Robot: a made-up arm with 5 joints. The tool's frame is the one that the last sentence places.
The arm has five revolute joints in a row. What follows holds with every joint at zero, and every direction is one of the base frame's. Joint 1 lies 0.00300 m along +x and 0.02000 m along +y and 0.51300 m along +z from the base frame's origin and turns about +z. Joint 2 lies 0.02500 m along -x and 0.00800 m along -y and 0.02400 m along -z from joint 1 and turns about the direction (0, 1, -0.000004). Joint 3 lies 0.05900 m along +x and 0.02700 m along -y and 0.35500 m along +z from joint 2 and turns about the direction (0, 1, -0.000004). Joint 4 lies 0.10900 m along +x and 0.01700 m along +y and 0.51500 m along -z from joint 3 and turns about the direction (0, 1, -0.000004). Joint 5 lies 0.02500 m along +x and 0.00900 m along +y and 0.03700 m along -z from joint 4 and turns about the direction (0, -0.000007, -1). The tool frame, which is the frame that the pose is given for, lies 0.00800 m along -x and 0.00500 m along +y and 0.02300 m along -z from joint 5; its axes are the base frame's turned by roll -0.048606, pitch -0.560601 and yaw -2.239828 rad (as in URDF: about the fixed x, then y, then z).
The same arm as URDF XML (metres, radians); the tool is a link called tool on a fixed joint. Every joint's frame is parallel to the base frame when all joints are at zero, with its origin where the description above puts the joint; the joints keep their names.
<robot name="arm">
<link name="base_link"/>
<link name="link1"/>
<link name="link2"/>
<link name="link3"/>
<link name="link4"/>
<link name="link5"/>
<link name="tool"/>
<joint name="joint 1" type="continuous"><parent link="base_link"/><child link="link1"/><origin xyz="0.003 0.02 0.513"/><axis xyz="0 0 1"/></joint>
<joint name="joint 2" type="continuous"><parent link="link1"/><child link="link2"/><origin xyz="-0.025 -0.008 -0.024"/><axis xyz="0 1 0"/></joint>
<joint name="joint 3" type="continuous"><parent link="link2"/><child link="link3"/><origin xyz="0.059 -0.027 0.355"/><axis xyz="0 1 0"/></joint>
<joint name="joint 4" type="continuous"><parent link="link3"/><child link="link4"/><origin xyz="0.109 0.017 -0.515"/><axis xyz="0 1 0"/></joint>
<joint name="joint 5" type="continuous"><parent link="link4"/><child link="link5"/><origin xyz="0.025 0.009 -0.037"/><axis xyz="0 0 -1"/></joint>
<joint name="tool_joint" type="fixed"><parent link="link5"/><child link="tool"/><origin xyz="-0.008 0.005 -0.023" rpy="-0.0486 -0.5606 -2.2398"/></joint>
</robot>

